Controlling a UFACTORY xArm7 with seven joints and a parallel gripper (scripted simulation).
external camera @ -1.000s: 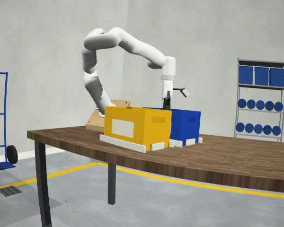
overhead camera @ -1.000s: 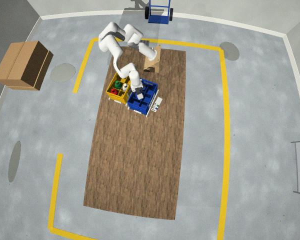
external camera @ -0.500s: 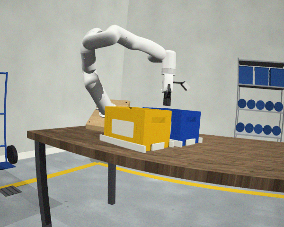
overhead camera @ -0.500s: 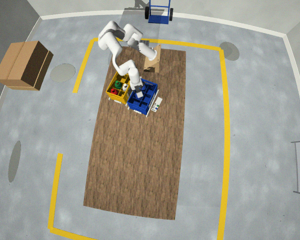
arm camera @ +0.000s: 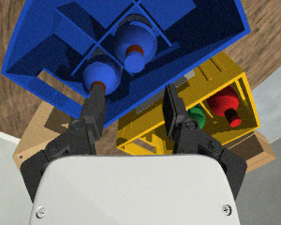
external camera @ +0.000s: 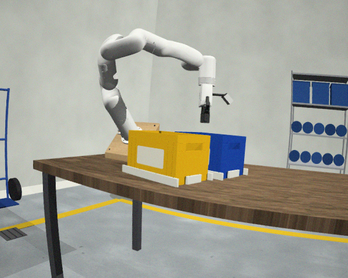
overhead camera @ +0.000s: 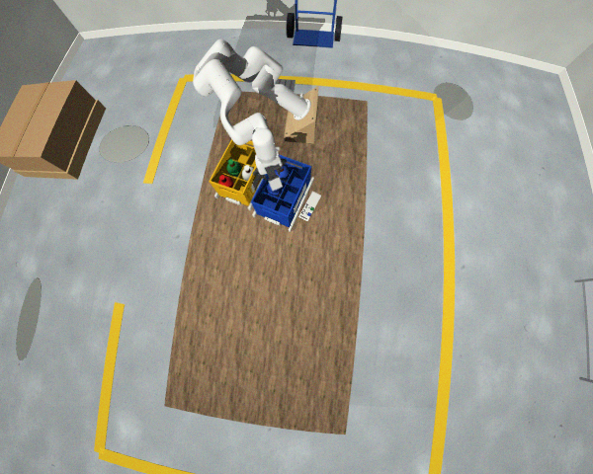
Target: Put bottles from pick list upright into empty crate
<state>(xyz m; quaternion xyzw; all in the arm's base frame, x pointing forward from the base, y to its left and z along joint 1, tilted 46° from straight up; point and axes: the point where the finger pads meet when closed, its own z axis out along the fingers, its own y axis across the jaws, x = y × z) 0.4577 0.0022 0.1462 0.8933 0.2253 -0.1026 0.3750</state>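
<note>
My gripper is now 22 cm to the left of the green-label bottle, 15 cm above it and 9 cm past it. The rest, counted from my hand: white-label bottle (15 cm below, 14 cm to the right, 6 cm behind); then blue crate (16 cm below, 4 cm to the left, 2 cm ahead); then blue-label bottle (15 cm below).
</note>
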